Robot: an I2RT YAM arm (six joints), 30 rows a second.
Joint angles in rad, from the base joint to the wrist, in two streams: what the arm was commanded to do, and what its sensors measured. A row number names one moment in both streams.
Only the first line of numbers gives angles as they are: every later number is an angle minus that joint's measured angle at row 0.
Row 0, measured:
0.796, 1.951, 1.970, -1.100, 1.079, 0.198
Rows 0 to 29, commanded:
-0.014, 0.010, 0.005, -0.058, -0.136, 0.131
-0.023, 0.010, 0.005, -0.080, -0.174, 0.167
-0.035, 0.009, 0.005, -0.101, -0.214, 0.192
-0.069, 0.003, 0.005, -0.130, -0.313, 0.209
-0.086, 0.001, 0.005, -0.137, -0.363, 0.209
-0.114, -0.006, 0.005, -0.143, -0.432, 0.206
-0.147, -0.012, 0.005, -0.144, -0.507, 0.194
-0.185, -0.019, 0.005, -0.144, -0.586, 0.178
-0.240, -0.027, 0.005, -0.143, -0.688, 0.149
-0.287, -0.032, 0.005, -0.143, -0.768, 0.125
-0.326, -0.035, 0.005, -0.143, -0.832, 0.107
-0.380, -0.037, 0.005, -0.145, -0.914, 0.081
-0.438, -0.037, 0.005, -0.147, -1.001, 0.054
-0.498, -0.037, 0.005, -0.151, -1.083, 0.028
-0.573, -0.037, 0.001, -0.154, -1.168, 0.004
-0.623, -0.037, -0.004, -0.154, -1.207, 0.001
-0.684, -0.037, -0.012, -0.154, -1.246, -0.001
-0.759, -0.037, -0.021, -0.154, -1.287, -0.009
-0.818, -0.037, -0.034, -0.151, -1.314, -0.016
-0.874, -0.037, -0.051, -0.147, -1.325, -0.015
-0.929, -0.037, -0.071, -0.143, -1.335, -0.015
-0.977, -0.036, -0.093, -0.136, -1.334, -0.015
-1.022, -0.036, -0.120, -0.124, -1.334, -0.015
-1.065, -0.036, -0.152, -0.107, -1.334, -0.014
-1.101, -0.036, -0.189, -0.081, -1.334, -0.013
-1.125, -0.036, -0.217, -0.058, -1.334, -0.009
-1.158, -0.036, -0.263, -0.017, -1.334, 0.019
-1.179, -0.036, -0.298, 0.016, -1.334, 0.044
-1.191, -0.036, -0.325, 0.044, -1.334, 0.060
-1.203, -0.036, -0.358, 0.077, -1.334, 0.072
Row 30, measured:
-1.178, -0.008, -0.271, 0.024, -1.280, 0.022
